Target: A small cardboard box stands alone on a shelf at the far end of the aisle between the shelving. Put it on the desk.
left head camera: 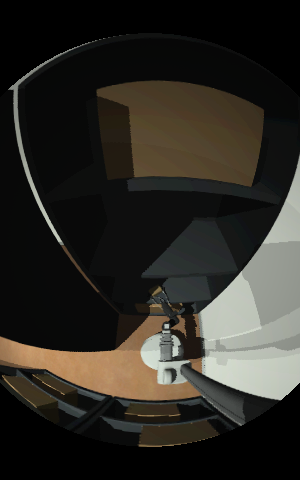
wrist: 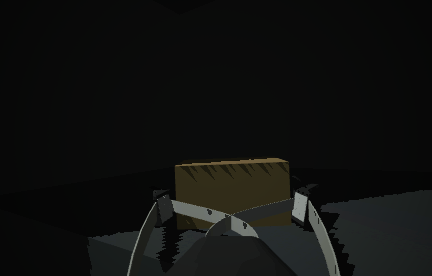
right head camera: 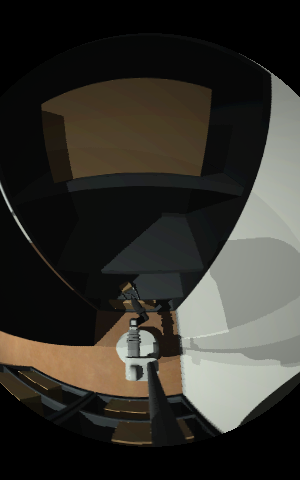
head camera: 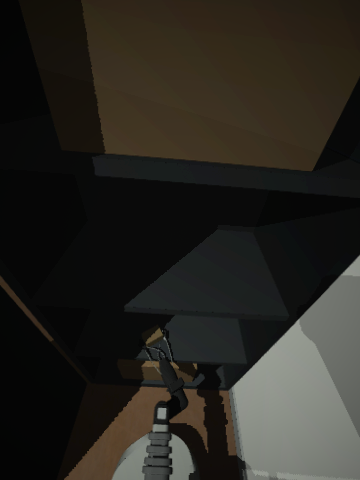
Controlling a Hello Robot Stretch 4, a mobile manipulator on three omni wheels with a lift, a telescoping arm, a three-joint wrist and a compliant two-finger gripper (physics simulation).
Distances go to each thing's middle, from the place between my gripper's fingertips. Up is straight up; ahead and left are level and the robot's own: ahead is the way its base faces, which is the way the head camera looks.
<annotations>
The small cardboard box (wrist: 230, 185) lies 1 cm to the right of my hand, 1 cm behind it and 1 cm above it.
</annotations>
